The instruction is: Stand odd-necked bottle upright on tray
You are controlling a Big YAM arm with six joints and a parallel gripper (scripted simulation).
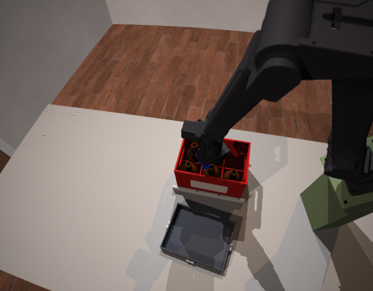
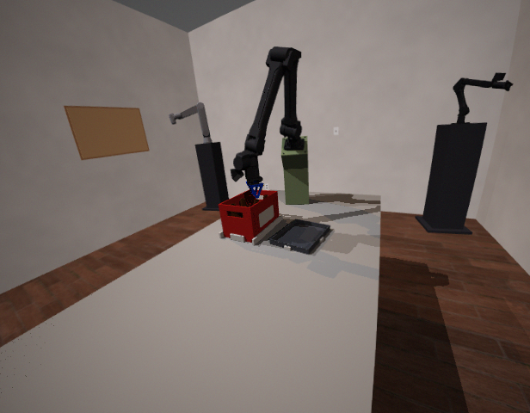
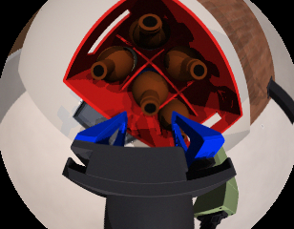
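My gripper is now 10 mm past the crate, 40 mm to the left of it and 110 mm above it. Also, from my hand: dark grey tray: 50 mm ahead, 230 mm to the left, 180 mm below; brown bottle: 90 mm ahead, 10 mm to the right, 100 mm below.
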